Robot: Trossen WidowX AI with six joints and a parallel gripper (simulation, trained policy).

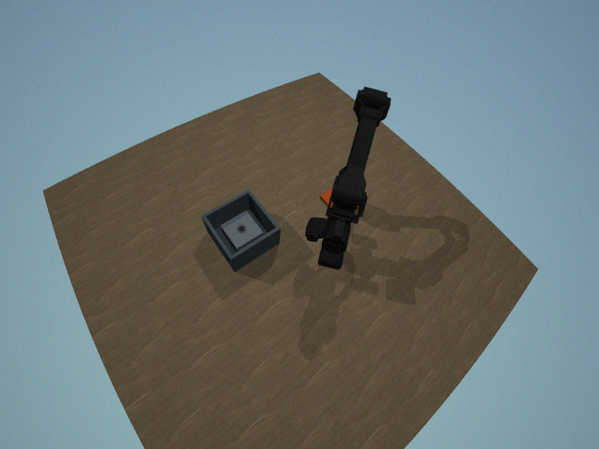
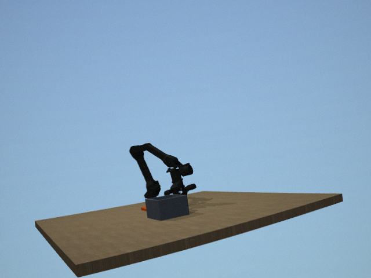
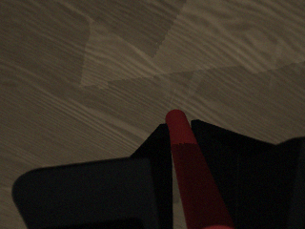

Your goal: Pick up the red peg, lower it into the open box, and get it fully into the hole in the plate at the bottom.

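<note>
Now: the light grey plate 160 mm ahead of my gripper tip, 210 mm to the right of it and 30 mm above it. From my gripper tip the other things lie so: red peg: 20 mm above; then dark grey box: 160 mm ahead, 210 mm to the right, 10 mm above.
</note>
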